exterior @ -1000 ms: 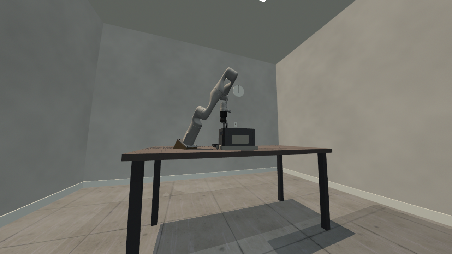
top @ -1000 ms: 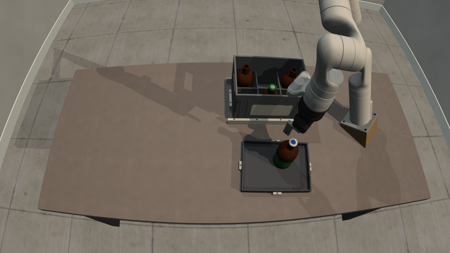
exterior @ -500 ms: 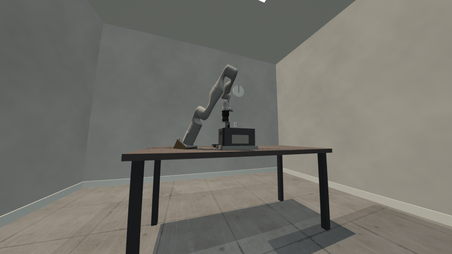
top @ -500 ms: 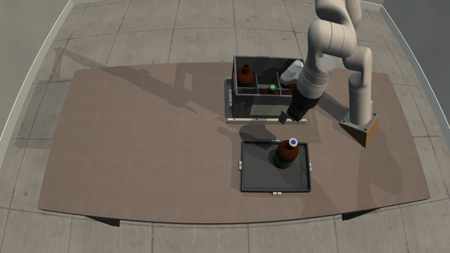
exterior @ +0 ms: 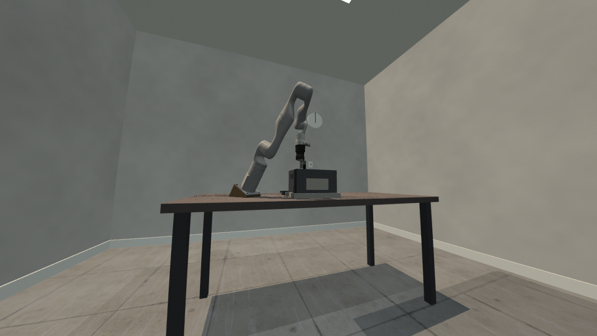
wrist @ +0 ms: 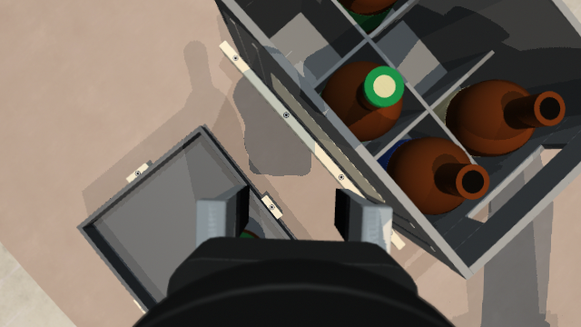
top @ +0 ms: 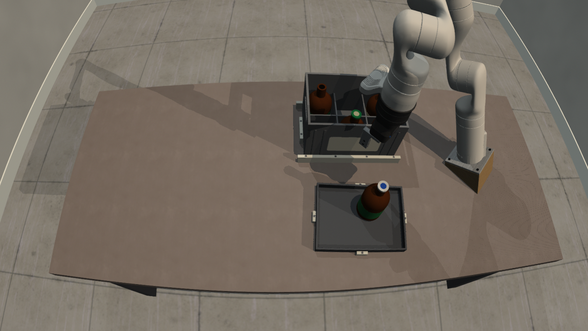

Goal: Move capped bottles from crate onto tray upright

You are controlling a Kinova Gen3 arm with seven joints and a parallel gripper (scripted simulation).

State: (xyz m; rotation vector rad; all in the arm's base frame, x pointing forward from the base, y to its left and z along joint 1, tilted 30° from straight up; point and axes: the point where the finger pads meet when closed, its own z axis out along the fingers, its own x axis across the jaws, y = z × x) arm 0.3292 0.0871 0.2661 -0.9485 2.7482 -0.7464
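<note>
Now: the crate 140 mm to the right of my hand, 140 mm below it and 20 mm behind it. From my hand the other things lie so: dark tray 210 mm below, 130 mm to the left, 20 mm ahead.
</note>
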